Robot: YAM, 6 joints.
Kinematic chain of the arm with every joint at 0, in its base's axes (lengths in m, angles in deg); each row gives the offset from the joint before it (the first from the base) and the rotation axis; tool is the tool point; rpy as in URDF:
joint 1: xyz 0 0 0.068 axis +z
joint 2: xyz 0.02 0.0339 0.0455 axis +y
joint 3: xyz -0.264 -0.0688 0 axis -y
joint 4: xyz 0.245 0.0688 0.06 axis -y
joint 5: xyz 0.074 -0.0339 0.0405 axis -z
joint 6: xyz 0.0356 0 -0.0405 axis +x
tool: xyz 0 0 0 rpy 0 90 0
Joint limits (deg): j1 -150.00..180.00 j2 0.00..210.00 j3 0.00..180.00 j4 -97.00..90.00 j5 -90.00..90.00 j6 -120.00..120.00
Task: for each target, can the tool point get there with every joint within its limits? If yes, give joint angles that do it. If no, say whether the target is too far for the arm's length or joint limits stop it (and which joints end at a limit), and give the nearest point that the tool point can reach.
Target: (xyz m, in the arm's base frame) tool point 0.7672 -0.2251 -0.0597
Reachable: no: too far | nearest point 0.6054 -0.1776 -0.0222 | short by 0.173 m
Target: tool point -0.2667 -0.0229 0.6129
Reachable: yes | joints 3.02 50.26 165.62 -47.21 14.27 -99.91
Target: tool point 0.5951 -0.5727 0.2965
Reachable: no: too far | nearest point 0.4542 -0.4371 0.2521 | short by 0.201 m
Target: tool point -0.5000 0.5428 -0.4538
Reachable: no: too far | nearest point -0.3516 0.3817 -0.2590 | short by 0.293 m
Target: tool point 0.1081 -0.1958 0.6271
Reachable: yes | joints 110.52 43.23 133.08 -6.65 66.38 96.79
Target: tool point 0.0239 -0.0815 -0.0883
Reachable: yes | joints -81.74 166.13 41.80 -40.05 -19.53 14.89
